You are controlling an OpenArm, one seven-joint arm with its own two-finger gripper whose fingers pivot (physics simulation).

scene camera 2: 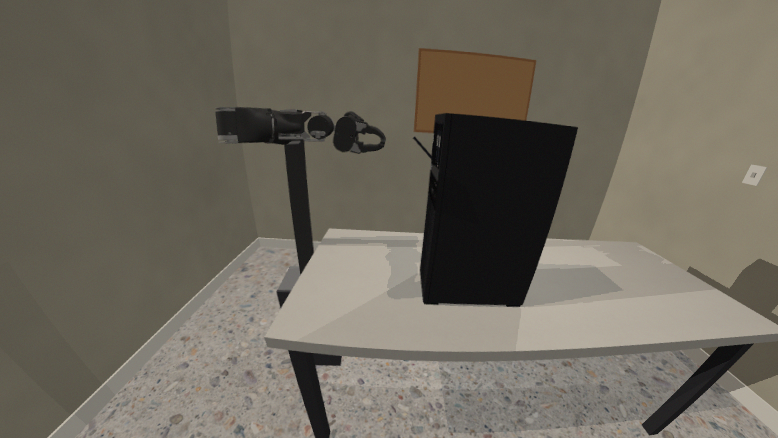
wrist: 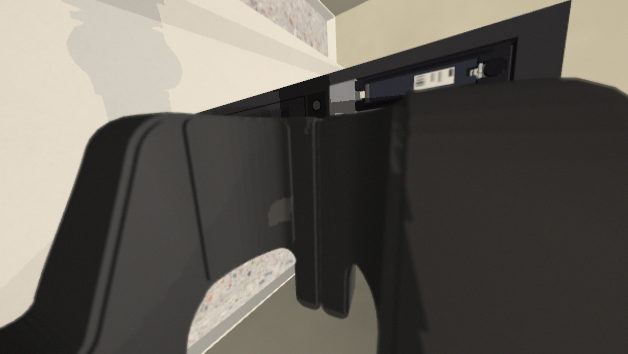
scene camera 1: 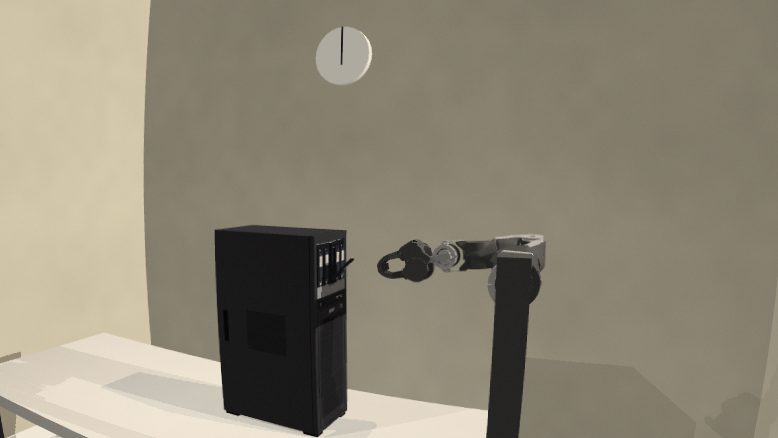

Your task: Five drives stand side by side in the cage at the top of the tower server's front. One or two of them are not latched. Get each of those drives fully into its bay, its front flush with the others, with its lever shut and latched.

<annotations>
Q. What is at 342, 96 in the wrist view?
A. A drive cage.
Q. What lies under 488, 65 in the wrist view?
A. A drive.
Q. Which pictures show my gripper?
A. Scene camera 2, the wrist view and scene camera 1: all of them.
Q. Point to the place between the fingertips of my gripper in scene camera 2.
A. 384, 143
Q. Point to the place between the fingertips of my gripper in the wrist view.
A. At 332, 210
</annotations>
